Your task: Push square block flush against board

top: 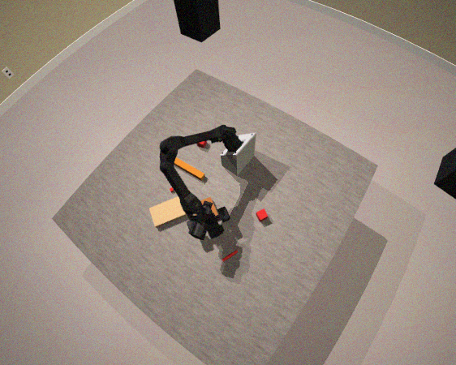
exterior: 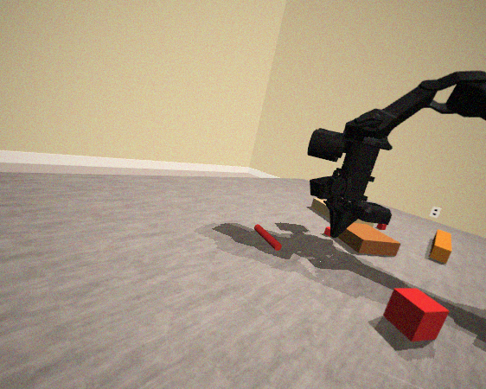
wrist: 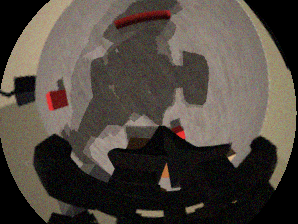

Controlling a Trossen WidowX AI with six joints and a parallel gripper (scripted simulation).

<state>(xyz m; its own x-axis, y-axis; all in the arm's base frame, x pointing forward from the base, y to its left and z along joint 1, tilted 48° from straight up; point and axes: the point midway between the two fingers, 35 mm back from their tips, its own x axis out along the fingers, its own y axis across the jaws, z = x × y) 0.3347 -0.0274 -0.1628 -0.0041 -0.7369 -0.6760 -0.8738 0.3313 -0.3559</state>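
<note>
Right now the square block is 4 cm behind my gripper tip, 7 cm to the right of it and 1 cm above it. Also, from my gripper tip: red stick 6 cm ahead, 16 cm to the left; thin orange bar 16 cm behind, 30 cm to the right, 1 cm above; tan flat slab 8 cm ahead, 21 cm to the right, 1 cm above.
</note>
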